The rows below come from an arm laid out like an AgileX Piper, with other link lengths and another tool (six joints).
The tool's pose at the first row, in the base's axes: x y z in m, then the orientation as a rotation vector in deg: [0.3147, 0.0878, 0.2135, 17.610, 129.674, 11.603]
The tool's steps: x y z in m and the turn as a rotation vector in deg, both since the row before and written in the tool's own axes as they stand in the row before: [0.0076, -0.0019, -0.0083, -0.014, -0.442, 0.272]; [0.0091, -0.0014, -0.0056, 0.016, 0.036, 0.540]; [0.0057, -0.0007, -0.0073, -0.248, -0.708, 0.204]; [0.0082, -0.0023, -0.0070, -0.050, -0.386, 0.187]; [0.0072, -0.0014, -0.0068, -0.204, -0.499, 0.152]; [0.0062, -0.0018, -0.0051, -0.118, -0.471, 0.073]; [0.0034, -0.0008, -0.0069, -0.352, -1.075, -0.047]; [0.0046, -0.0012, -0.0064, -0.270, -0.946, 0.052]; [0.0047, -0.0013, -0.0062, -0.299, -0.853, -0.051]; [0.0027, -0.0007, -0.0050, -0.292, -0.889, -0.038]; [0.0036, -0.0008, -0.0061, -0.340, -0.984, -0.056]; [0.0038, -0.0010, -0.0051, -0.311, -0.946, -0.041]
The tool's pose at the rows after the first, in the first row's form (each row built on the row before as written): [0.3033, 0.0878, 0.2129, 17.928, 129.205, 11.674]; [0.2931, 0.0889, 0.2096, 18.547, 129.180, 11.947]; [0.2838, 0.0896, 0.2100, 18.673, 128.415, 12.186]; [0.2730, 0.0896, 0.2079, 18.872, 128.003, 12.261]; [0.2631, 0.0902, 0.2065, 18.952, 127.457, 12.464]; [0.2551, 0.0902, 0.2046, 18.989, 126.963, 12.535]; [0.2475, 0.0902, 0.2061, 18.790, 125.847, 12.670]; [0.2395, 0.0902, 0.2061, 18.740, 124.861, 12.796]; [0.2316, 0.0902, 0.2058, 18.556, 123.973, 12.913]; [0.2259, 0.0902, 0.2064, 18.392, 123.049, 13.021]; [0.2188, 0.0903, 0.2068, 18.186, 122.025, 13.149]; [0.2124, 0.0903, 0.2063, 18.011, 121.042, 13.262]
